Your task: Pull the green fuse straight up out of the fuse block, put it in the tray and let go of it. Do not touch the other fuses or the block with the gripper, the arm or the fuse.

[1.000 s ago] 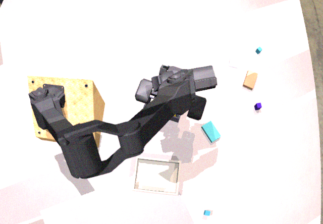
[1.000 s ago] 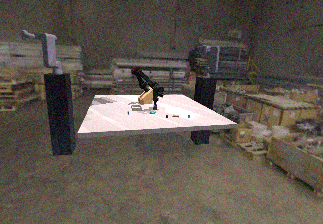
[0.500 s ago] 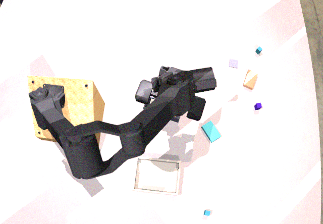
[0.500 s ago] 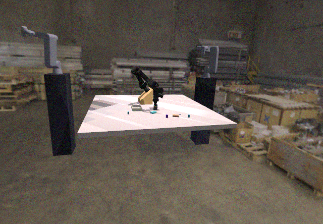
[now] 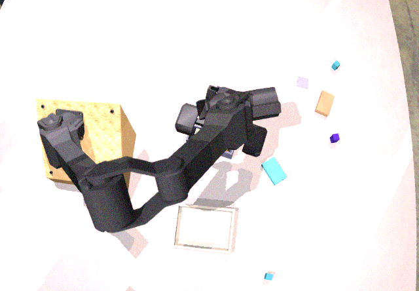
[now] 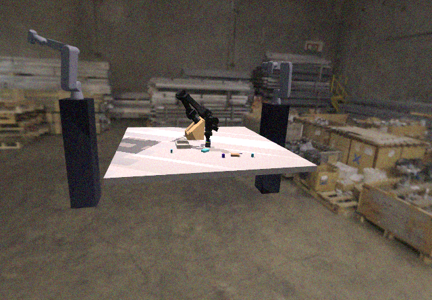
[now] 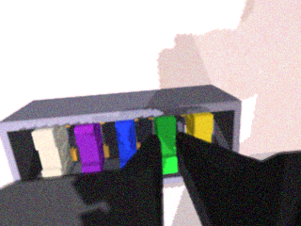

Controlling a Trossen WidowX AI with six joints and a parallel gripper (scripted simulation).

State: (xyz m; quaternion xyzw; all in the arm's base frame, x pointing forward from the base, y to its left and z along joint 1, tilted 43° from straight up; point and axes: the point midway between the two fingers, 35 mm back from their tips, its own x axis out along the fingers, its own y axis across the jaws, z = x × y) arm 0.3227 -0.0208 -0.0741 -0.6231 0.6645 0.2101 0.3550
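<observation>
My gripper tip is 10 mm past the shallow grey tray, 200 mm to the left of it and 30 mm above it. From my gripper tip the other things lie so: pale tile: 200 mm ahead, 200 mm to the left, 30 mm below; cyan slab: 130 mm ahead, 50 mm to the right, 30 mm below; green fuse: 10 mm below.
</observation>
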